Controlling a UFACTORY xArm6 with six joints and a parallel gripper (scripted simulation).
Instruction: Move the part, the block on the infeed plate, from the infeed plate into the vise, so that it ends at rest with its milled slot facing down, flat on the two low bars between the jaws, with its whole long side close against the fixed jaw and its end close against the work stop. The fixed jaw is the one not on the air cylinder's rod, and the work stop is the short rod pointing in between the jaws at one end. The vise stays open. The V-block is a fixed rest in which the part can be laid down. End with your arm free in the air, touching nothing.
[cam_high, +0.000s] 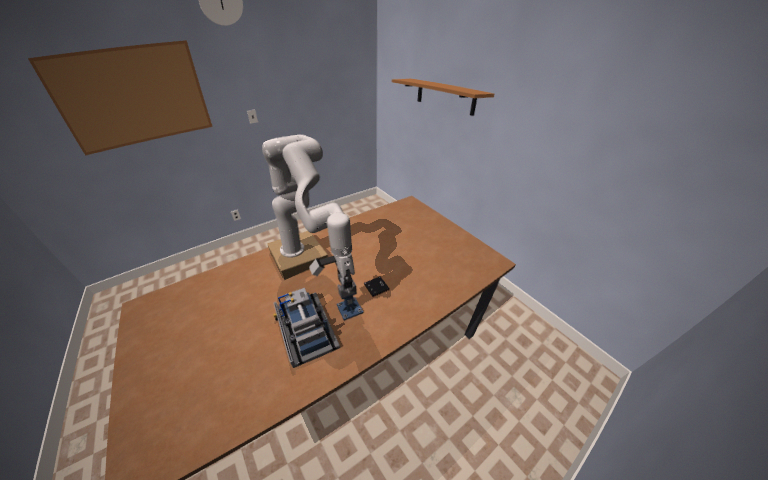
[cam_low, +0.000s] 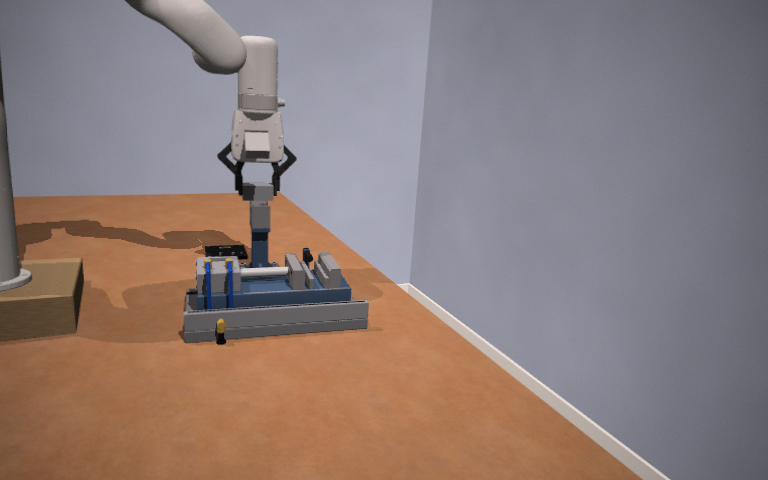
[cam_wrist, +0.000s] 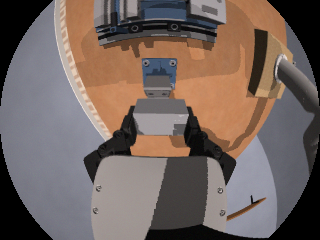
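Now: hand 9 cm short of the fixed jaw, 20 cm to the left of it and 12 cm above it. Round my hand: part: 2 cm below; post: 1 cm ahead, 14 cm below; black work stop: 6 cm ahead, 15 cm to the right, 11 cm below.
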